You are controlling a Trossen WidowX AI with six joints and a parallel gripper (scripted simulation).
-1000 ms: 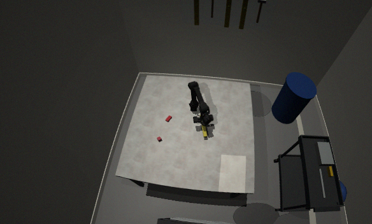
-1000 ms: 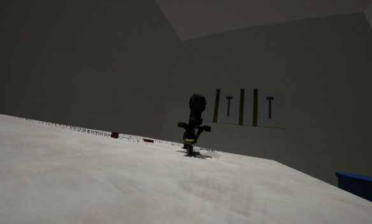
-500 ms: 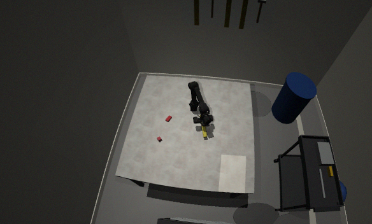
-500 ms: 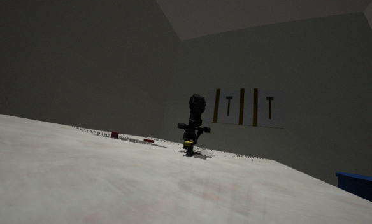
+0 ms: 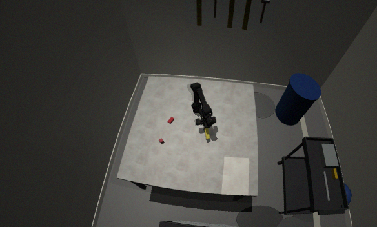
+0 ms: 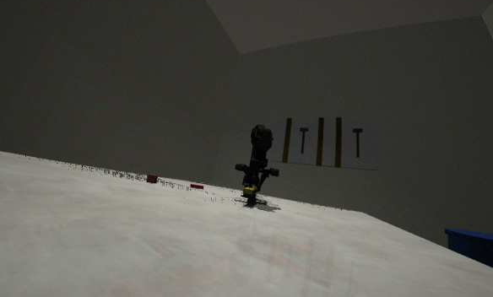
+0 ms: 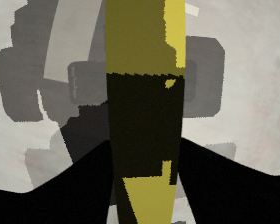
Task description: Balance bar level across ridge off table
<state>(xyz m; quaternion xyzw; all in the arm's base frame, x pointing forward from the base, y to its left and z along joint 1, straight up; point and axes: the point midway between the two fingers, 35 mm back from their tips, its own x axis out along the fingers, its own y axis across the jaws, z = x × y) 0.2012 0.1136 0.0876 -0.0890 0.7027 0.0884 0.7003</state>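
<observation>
My gripper tip is 3 cm short of the yellow bar and 1 cm to the right of it.
</observation>
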